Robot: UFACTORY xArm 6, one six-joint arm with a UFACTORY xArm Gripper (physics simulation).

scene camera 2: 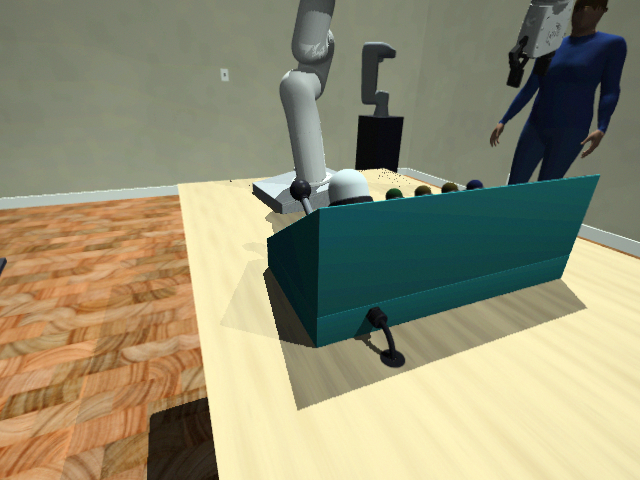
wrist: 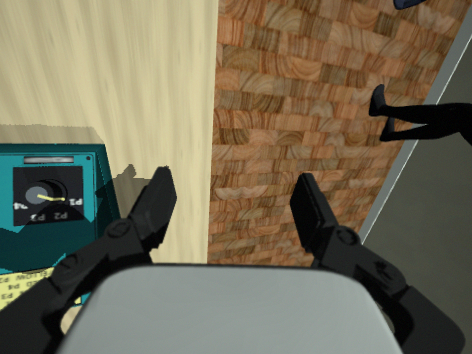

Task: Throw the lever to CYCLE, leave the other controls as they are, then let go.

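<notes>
The lever, a black ball knob on a grey rod, stands up at the left end of the teal console in the scene view and leans a little left. Its base and the CYCLE label are hidden behind the housing, and it does not show in the wrist view. My gripper is open and empty. It hangs high at the opposite end of the console, well away from the lever. In the wrist view, a rotary knob with P1 to P4 marks points toward P1.
A white dome stands beside the lever. Green, brownish and blue round tops line the console. A black cable leaves its back. The arm's base is beyond it on the table. A person stands at right.
</notes>
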